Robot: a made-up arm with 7 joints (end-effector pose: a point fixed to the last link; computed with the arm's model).
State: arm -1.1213 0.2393 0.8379 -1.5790 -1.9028 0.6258 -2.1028
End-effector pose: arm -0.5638 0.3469 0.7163 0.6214 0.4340 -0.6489 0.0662
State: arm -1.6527 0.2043 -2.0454 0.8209 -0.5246 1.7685 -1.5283
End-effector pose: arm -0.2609 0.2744 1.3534 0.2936 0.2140 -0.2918 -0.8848
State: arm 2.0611 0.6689 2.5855 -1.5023 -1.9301 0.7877 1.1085
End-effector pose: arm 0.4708 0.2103 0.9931 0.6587 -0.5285 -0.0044 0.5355
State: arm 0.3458 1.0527 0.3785 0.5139 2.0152 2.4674 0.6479
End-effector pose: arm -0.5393 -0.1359 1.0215 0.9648 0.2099 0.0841 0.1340
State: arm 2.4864 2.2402 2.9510 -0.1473 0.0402 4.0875 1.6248
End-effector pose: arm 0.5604 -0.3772 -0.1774 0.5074 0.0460 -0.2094 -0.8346
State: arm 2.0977 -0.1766 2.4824 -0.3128 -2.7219 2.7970 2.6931
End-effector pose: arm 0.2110 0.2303 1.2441 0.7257 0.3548 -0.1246 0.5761
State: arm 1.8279 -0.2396 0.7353 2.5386 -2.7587 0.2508 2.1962
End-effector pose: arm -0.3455 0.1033 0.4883 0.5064 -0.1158 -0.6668 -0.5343
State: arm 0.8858 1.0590 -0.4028 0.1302 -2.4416 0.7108 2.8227
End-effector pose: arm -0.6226 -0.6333 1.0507 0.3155 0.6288 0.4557 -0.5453
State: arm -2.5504 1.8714 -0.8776 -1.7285 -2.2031 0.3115 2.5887
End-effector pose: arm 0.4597 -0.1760 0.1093 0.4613 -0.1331 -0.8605 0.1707
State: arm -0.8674 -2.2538 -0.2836 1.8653 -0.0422 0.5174 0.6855
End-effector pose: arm -0.2026 -0.1995 -0.3039 0.0572 0.3532 -0.3823 -0.8520
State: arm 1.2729 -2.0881 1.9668 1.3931 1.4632 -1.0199 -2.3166
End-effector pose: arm -0.1146 0.7107 0.4593 0.7874 0.2215 0.5747 -0.0259
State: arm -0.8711 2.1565 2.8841 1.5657 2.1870 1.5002 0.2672
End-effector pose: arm -0.0510 0.0637 -0.2133 0.1192 0.9578 -0.0564 0.2553
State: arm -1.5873 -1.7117 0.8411 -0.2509 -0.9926 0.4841 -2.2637
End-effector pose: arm -0.2590 -1.0584 0.4621 0.1933 0.9310 0.2517 -0.1803
